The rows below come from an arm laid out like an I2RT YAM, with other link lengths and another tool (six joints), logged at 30 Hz.
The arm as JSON. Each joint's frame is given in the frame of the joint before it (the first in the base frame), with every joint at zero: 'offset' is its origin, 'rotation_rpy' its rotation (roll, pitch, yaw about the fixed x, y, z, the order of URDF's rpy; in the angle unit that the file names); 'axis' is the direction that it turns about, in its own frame. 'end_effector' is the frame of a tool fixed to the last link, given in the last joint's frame.
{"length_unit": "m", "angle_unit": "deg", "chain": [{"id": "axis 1", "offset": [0.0, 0.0, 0.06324], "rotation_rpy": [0.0, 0.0, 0.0], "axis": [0.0, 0.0, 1.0]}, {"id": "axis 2", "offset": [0.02, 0.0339, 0.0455], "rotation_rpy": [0.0, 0.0, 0.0], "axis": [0.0, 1.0, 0.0]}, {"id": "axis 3", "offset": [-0.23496, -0.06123, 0.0], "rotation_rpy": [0.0, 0.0, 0.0], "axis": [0.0, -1.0, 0.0]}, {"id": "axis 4", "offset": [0.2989, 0.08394, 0.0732], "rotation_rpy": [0.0, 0.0, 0.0], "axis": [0.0, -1.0, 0.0]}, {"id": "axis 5", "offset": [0.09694, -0.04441, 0.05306], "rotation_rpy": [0.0, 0.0, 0.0], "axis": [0.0, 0.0, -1.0]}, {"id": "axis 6", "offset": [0.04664, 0.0, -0.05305], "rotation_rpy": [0.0, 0.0, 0.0], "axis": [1.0, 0.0, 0.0]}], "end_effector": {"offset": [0.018, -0.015, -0.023], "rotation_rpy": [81.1, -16.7, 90.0]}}
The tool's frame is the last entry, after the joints.
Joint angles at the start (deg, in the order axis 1, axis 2, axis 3, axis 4, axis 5, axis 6):
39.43 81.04 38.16 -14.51 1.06 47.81
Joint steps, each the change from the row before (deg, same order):
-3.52 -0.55 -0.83 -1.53 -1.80 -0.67
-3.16 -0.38 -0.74 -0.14 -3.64 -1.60
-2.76 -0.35 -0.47 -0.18 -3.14 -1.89
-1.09 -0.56 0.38 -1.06 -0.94 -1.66
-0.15 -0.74 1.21 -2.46 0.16 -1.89
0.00 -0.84 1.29 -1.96 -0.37 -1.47
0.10 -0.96 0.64 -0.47 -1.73 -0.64
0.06 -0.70 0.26 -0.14 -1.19 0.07
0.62 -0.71 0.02 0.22 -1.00 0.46
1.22 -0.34 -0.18 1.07 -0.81 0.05
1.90 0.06 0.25 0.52 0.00 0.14
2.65 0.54 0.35 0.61 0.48 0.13
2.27 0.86 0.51 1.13 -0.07 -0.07
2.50 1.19 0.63 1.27 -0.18 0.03
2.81 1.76 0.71 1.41 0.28 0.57
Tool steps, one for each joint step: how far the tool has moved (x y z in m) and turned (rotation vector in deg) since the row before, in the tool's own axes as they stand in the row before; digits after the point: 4 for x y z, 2 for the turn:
-0.0147 0.0121 0.0012 0.75 -2.00 2.04
-0.0096 0.0102 0.0014 1.98 0.40 1.22
-0.0074 0.0096 0.0001 1.56 0.71 0.63
-0.0007 0.0059 -0.0031 0.33 0.32 -0.67
0.0034 0.0041 -0.0062 0.06 -0.27 -1.75
0.0059 0.0040 -0.0069 0.21 0.57 -1.42
0.0069 0.0019 -0.0055 0.83 2.04 -0.60
0.0043 0.0008 -0.0034 0.54 1.36 0.07
0.0053 -0.0023 -0.0026 0.62 1.45 -0.03
0.0061 -0.0050 -0.0001 0.66 1.81 -0.96
0.0076 -0.0075 0.0005 0.69 1.10 -1.40
0.0086 -0.0111 0.0023 0.89 0.83 -1.99
0.0090 -0.0090 0.0033 0.94 1.37 -1.86
0.0098 -0.0104 0.0044 1.22 1.44 -1.90
0.0093 -0.0125 0.0067 1.24 0.91 -1.59

